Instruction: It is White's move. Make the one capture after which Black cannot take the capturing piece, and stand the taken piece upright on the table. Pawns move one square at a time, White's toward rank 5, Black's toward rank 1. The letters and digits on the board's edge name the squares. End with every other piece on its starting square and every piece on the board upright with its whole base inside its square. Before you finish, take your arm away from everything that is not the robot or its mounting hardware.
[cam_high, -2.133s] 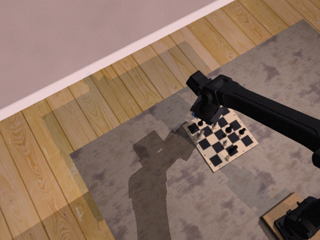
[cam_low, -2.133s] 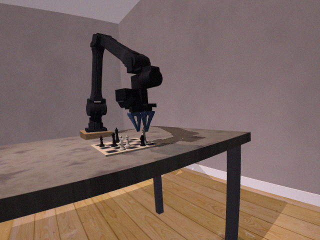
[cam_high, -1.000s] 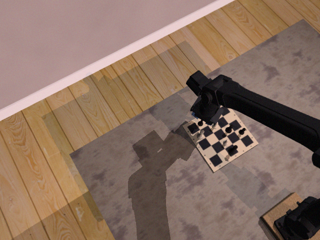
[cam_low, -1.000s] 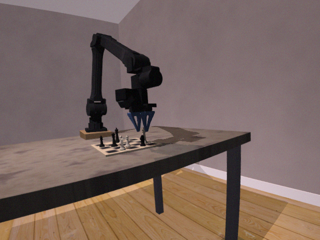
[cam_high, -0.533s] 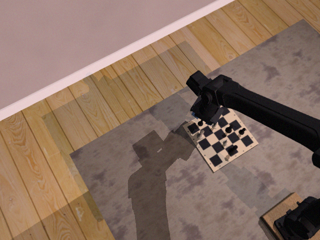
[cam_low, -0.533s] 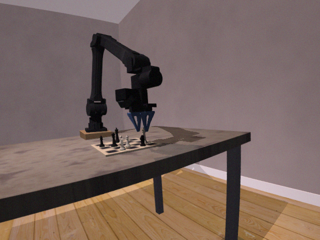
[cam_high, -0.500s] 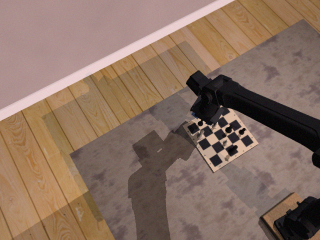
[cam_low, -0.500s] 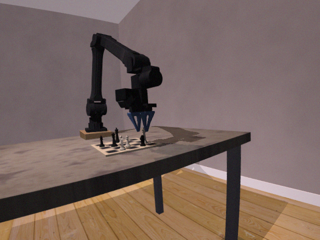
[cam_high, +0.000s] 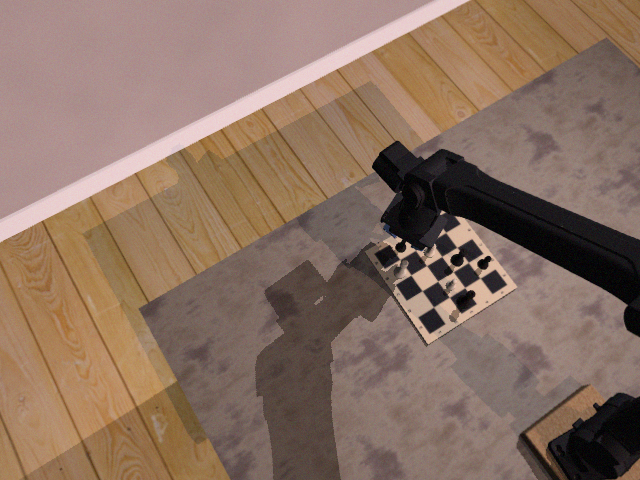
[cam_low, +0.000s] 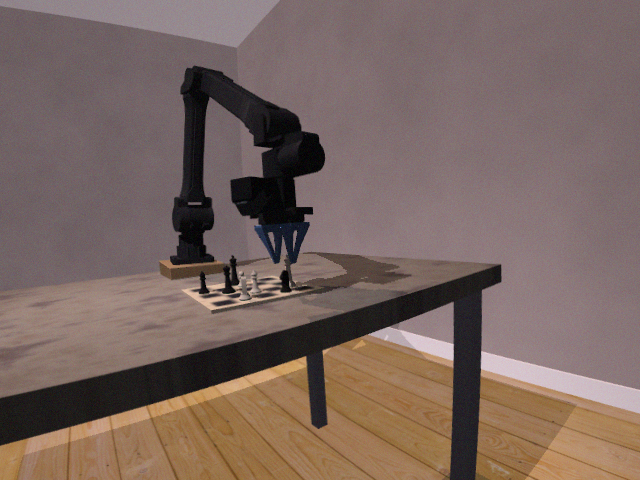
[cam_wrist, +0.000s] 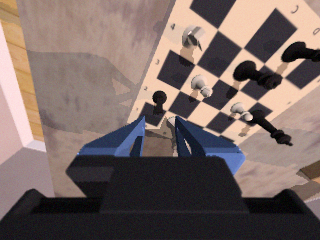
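My gripper is now 4 cm past the tall white piece, 3 cm above it and 2 cm to the right of it. From my hand the other things lie so: black piece 9 cm to the right, 7 cm behind, 3 cm below; then chessboard 7 cm behind, 6 cm below, 5 cm to the right.
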